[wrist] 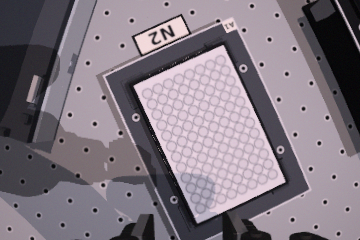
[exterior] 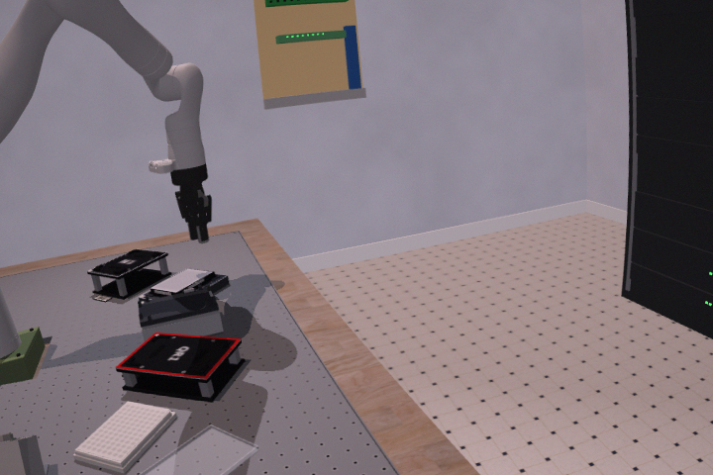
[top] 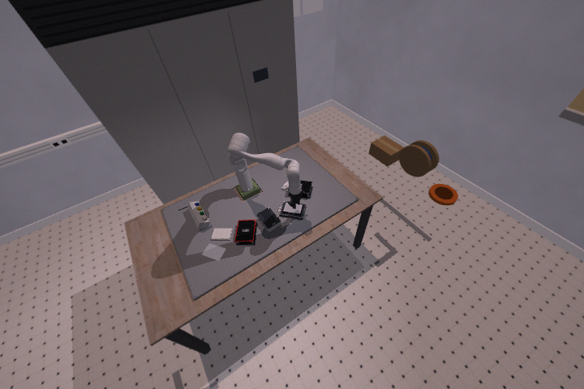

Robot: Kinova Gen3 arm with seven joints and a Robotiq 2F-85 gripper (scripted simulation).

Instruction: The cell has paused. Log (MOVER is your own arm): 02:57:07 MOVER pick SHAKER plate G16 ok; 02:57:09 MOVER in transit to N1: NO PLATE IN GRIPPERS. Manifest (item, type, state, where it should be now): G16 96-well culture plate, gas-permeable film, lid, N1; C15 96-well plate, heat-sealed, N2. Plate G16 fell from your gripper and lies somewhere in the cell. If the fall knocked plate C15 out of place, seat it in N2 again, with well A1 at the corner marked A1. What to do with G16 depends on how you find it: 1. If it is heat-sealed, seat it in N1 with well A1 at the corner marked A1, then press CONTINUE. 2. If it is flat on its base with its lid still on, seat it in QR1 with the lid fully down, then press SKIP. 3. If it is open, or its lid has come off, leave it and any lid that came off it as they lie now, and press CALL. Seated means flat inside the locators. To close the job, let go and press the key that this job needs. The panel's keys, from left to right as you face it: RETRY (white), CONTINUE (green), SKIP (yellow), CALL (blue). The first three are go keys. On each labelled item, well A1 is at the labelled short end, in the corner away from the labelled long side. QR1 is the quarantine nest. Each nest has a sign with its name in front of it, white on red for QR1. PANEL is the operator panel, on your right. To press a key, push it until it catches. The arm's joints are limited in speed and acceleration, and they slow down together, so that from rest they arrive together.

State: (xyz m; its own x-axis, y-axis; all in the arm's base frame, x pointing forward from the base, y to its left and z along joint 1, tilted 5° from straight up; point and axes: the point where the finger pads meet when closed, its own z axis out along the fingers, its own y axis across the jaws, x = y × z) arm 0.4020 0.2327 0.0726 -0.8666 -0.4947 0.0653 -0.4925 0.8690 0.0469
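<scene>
The white 96-well plate lies 510 mm to the right of my hand, 120 mm below it and 90 mm behind it. From my hand the other things lie so: A1 mark: 140 mm behind, 110 mm below, 30 mm to the right; clear lid: 590 mm to the right, 130 mm below, 10 mm ahead.
</scene>
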